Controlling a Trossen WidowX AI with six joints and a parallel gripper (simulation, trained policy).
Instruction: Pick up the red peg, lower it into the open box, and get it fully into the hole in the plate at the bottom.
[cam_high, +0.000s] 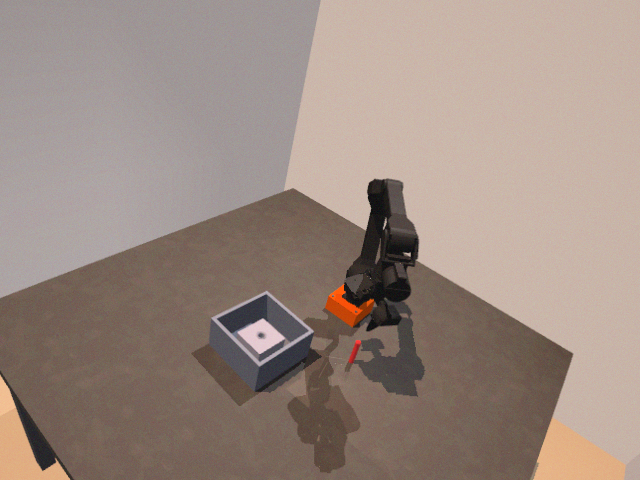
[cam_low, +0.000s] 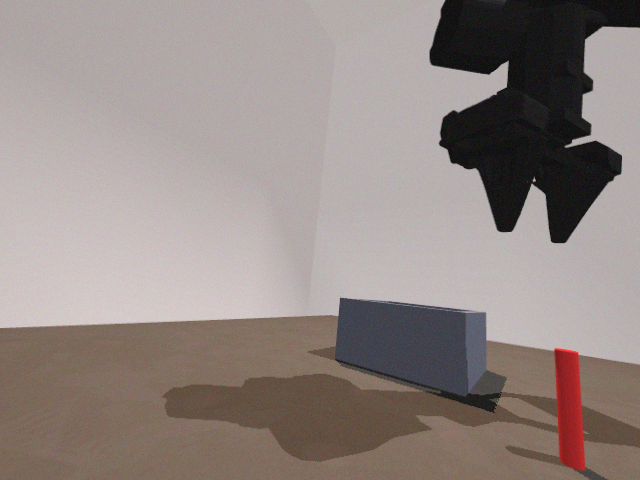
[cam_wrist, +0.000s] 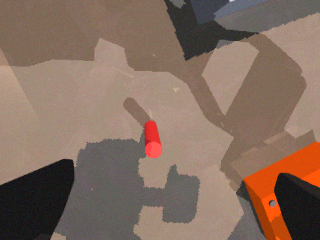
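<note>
Right now the red peg is 130 mm below my gripper tip, 20 mm to the left of it and 20 mm behind it. From my gripper tip the other things lie so: grey box 190 mm to the right, 150 mm below, 140 mm ahead.
</note>
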